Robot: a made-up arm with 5 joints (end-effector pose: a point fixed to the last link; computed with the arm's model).
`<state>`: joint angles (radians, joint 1 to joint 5).
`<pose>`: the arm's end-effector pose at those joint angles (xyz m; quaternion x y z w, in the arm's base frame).
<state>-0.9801 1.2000 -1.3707 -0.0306 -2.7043</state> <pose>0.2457 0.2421 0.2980 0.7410 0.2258 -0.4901 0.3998</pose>
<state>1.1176 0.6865 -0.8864 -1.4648 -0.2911</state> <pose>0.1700 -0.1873 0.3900 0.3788 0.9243 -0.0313 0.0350</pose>
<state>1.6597 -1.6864 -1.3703 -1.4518 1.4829</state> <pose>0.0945 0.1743 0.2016 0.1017 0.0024 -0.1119 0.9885</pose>
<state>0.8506 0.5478 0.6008 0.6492 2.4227</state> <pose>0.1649 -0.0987 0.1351 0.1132 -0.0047 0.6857 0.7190</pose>
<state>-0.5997 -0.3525 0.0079 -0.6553 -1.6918</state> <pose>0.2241 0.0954 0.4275 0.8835 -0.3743 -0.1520 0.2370</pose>
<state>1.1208 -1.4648 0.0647 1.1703 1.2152</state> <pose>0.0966 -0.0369 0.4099 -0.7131 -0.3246 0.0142 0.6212</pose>
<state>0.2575 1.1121 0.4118 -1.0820 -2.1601</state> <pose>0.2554 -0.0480 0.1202 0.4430 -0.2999 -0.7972 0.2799</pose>
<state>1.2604 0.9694 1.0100 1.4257 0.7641</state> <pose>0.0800 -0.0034 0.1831 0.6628 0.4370 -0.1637 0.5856</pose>
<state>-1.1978 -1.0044 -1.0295 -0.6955 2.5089</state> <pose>0.0333 -0.1275 0.4371 -0.4938 -0.6756 -0.5293 0.1398</pose>
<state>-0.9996 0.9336 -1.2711 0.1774 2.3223</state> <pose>0.2352 0.2363 0.3344 0.4529 0.6121 -0.6469 0.0426</pose>
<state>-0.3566 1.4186 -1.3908 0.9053 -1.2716</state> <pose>0.3355 0.0927 0.1922 0.2331 -0.2096 -0.4401 0.8415</pose>
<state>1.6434 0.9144 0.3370 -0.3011 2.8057</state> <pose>0.0655 -0.1861 0.1170 -0.2468 0.1797 0.5033 0.8084</pose>
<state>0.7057 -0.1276 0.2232 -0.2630 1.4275</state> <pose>0.2526 -0.1489 0.3322 -0.6595 -0.3851 0.2132 0.6093</pose>
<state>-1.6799 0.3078 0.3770 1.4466 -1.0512</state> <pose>0.0681 0.1363 0.1902 -0.2721 0.0498 0.2748 0.9208</pose>
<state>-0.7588 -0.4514 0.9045 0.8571 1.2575</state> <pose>0.1875 0.0982 0.2163 -0.0290 -0.1267 0.8256 0.5492</pose>
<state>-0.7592 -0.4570 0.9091 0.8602 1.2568</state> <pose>0.1871 0.0979 0.2163 -0.0287 -0.1257 0.8256 0.5494</pose>
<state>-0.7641 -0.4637 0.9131 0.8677 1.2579</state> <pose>0.1861 0.0980 0.2164 -0.0279 -0.1234 0.8275 0.5470</pose>
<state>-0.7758 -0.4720 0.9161 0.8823 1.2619</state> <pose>0.1843 0.0985 0.2166 -0.0264 -0.1190 0.8322 0.5409</pose>
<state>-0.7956 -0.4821 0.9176 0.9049 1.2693</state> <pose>0.1814 0.0996 0.2172 -0.0242 -0.1124 0.8402 0.5299</pose>
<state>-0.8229 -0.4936 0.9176 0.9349 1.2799</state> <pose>0.1776 0.1012 0.2180 -0.0214 -0.1036 0.8510 0.5144</pose>
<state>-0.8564 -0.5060 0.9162 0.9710 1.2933</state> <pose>0.1730 0.1031 0.2190 -0.0183 -0.0929 0.8638 0.4949</pose>
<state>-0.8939 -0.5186 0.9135 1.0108 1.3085</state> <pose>0.1679 0.1050 0.2201 -0.0150 -0.0811 0.8775 0.4725</pose>
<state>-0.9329 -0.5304 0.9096 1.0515 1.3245</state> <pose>0.1627 0.1068 0.2214 -0.0119 -0.0690 0.8910 0.4486</pose>
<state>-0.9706 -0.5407 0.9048 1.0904 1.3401</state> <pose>0.1576 0.1084 0.2227 -0.0093 -0.0574 0.9033 0.4250</pose>
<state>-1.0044 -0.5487 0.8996 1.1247 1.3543</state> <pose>0.1531 0.1097 0.2238 -0.0071 -0.0470 0.9138 0.4035</pose>
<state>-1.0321 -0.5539 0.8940 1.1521 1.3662</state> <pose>0.1495 0.1107 0.2248 -0.0056 -0.0389 0.9219 0.3854</pose>
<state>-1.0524 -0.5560 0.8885 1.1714 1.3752</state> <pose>0.1469 0.1115 0.2256 -0.0046 -0.0331 0.9276 0.3720</pose>
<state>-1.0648 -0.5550 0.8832 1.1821 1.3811</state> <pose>0.1454 0.1121 0.2261 -0.0040 -0.0300 0.9311 0.3635</pose>
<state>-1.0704 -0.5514 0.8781 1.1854 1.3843</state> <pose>0.1449 0.1127 0.2263 -0.0039 -0.0291 0.9327 0.3594</pose>
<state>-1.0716 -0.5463 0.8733 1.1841 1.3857</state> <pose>0.1450 0.1131 0.2264 -0.0039 -0.0296 0.9332 0.3582</pose>
